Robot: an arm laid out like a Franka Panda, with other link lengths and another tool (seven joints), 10 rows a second.
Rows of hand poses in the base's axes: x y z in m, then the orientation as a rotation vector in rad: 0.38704, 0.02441, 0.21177, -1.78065, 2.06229, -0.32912; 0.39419, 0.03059, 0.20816, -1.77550, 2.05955, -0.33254; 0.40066, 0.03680, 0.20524, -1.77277, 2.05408, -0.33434; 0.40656, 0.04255, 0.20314, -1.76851, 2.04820, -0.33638; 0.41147, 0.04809, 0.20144, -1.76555, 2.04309, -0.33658; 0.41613, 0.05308, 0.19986, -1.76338, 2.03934, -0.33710; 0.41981, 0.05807, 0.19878, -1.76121, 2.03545, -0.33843; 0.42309, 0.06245, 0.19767, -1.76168, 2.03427, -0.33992; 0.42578, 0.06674, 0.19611, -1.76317, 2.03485, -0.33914; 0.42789, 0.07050, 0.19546, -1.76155, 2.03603, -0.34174; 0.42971, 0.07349, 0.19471, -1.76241, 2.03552, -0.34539; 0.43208, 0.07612, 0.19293, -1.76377, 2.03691, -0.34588; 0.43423, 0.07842, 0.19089, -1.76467, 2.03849, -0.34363; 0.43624, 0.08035, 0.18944, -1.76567, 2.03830, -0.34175; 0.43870, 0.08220, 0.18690, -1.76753, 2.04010, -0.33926; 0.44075, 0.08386, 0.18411, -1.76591, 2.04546, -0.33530; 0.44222, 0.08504, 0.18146, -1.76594, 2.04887, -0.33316; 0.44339, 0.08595, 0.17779, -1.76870, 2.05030, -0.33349; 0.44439, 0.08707, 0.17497, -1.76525, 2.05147, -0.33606
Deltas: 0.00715, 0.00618, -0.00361, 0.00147, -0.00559, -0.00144; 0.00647, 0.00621, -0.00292, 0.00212, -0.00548, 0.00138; 0.00590, 0.00575, -0.00210, 0.00288, -0.00660, 0.00086; 0.00491, 0.00554, -0.00170, 0.00306, -0.00477, 0.00134; 0.00466, 0.00499, -0.00158, 0.00202, -0.00364, 0.00092; 0.00368, 0.00499, -0.00108, 0.00158, -0.00404, 0.00087; 0.00328, 0.00438, -0.00111, -0.00075, -0.00107, 0.00060; 0.00269, 0.00429, -0.00156, -0.00048, 0.00141, 0.00050; 0.00211, 0.00376, -0.00065, -0.00111, -0.00105, -0.00181; 0.00182, 0.00299, -0.00075, -0.00245, -0.00126, 0.00006; 0.00237, 0.00263, -0.00178, -0.00144, 0.00137, -0.00021; 0.00215, 0.00230, -0.00204, 0.00037, 0.00229, -0.00007; 0.00201, 0.00193, -0.00145, 0.00067, 0.00109, 0.00087; 0.00246, 0.00185, -0.00254, -0.00005, 0.00300, 0.00029; 0.00205, 0.00166, -0.00279, 0.00143, 0.00405, -0.00297; 0.00147, 0.00118, -0.00265, 0.00014, 0.00297, -0.00146; 0.00117, 0.00091, -0.00367, -0.00206, 0.00216, 0.00045; 0.00100, 0.00112, -0.00282, -0.00017, -0.00196, -0.00262
